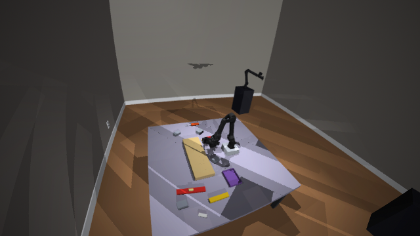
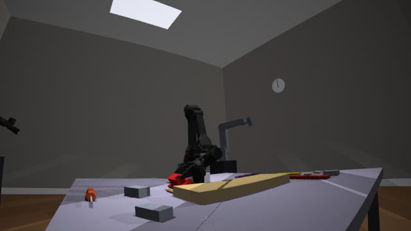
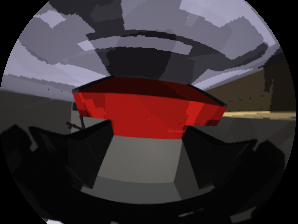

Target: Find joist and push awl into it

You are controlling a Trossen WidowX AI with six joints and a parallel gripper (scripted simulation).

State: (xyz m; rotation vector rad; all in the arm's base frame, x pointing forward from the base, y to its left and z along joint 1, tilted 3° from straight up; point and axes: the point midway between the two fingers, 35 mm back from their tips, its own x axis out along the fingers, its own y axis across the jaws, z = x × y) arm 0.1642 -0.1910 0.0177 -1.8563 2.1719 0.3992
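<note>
Right now the red stud finder is 1 cm below my gripper tip and 1 cm ahead of it. From my gripper tip the other things lie so: orange-handled tool (37 cm to the right, 7 cm ahead, 5 cm below); awl (5 cm below, 4 cm to the right, 1 cm behind); purple tray (52 cm to the left, 5 cm below, 3 cm ahead).
</note>
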